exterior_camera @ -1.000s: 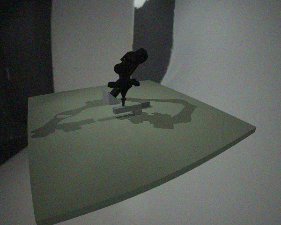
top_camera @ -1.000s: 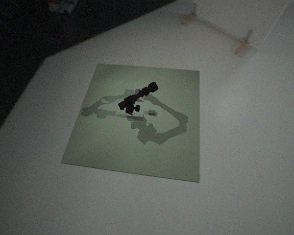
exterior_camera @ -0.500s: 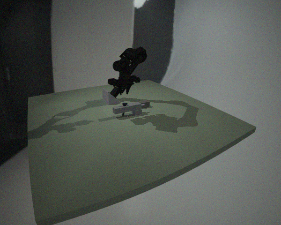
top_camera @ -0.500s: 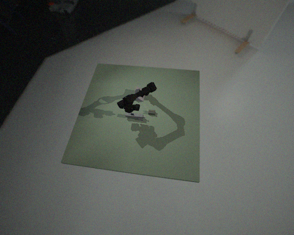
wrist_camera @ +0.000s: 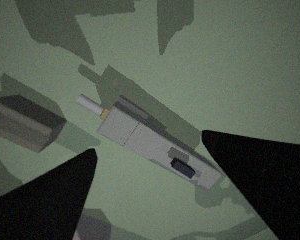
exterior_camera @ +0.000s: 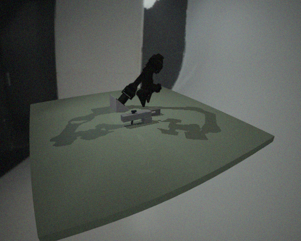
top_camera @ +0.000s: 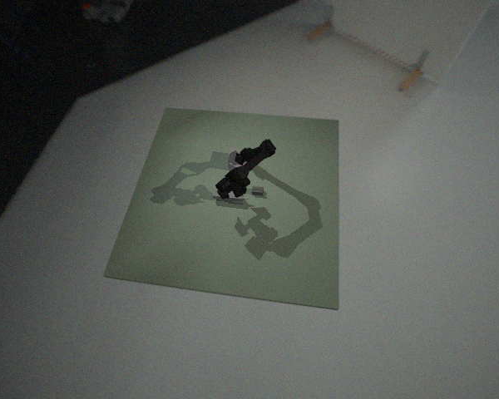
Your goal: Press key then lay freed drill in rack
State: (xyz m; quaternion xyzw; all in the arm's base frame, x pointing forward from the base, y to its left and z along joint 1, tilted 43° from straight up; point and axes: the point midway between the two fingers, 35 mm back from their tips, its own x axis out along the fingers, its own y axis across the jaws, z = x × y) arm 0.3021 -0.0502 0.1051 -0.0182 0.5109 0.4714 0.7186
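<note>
My gripper tip is now 2 cm past the drill, 1 cm to the right of it and 6 cm above it. Round my gripper tip: rack 10 cm behind, 12 cm to the left, 9 cm below; then grey block 2 cm behind, 5 cm to the right, 7 cm below; then dark key 2 cm behind, 7 cm to the right, 6 cm below.
</note>
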